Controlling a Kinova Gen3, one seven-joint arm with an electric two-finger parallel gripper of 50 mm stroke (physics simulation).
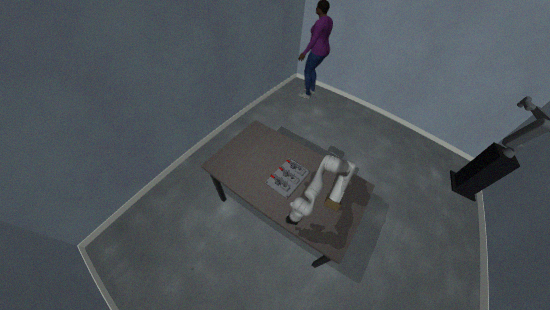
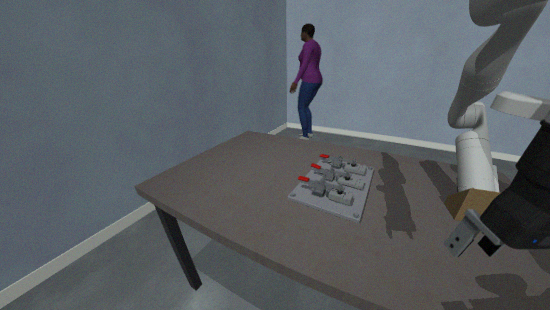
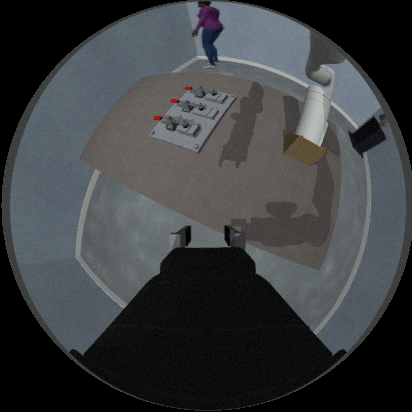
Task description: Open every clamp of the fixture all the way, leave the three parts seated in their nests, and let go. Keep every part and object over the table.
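Seen in the pictures: gripper, fingertip midpoint: (image 2: 468, 250) (image 3: 207, 232); arm's base, origin of the base link: (image 1: 333, 199) (image 2: 476, 195) (image 3: 305, 139).
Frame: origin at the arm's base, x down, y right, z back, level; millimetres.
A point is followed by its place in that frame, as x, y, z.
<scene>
The fixture plate (image 1: 287, 193) {56, -111, -360} (image 2: 325, 206) {56, -125, -446} (image 3: 172, 141) {57, -132, -446} lies flat on the table (image 1: 250, 145) {71, 169, -924} (image 2: 225, 200) {71, -199, -767} (image 3: 120, 125) {71, -52, -832}. It bears three toggle clamps in a row. The near red handle (image 2: 303, 178) {10, -63, -535} (image 3: 158, 118) {11, -65, -524}, middle red handle (image 2: 316, 166) {14, 44, -513} (image 3: 174, 101) {16, 44, -510} and far red handle (image 2: 324, 156) {18, 153, -500} (image 3: 188, 88) {19, 151, -494} all lie low, pointing away from the parts. The near part (image 2: 341, 197) {31, -97, -403} (image 3: 189, 130) {29, -93, -387}, middle part (image 2: 351, 181) {40, 24, -378} (image 3: 206, 111) {40, 23, -368} and far part (image 2: 356, 169) {35, 113, -363} (image 3: 216, 98) {39, 116, -356} sit under the clamp arms and look seated. My gripper (image 1: 291, 221) {-113, -362, -220} (image 2: 474, 246) {-113, -362, -220} (image 3: 207, 232) {-113, -362, -220} is open and empty, well above the table's front edge, away from the fixture.
A brown block (image 1: 332, 204) {-1, -46, 4} (image 2: 472, 202) {-1, -47, -32} (image 3: 304, 150) {6, -46, -2} is at the arm's base on the table. A person (image 1: 320, 37) (image 2: 310, 62) (image 3: 210, 22) stands beyond the table. A black pedestal (image 1: 485, 172) (image 3: 367, 135) with another arm stands on the floor to the right.
</scene>
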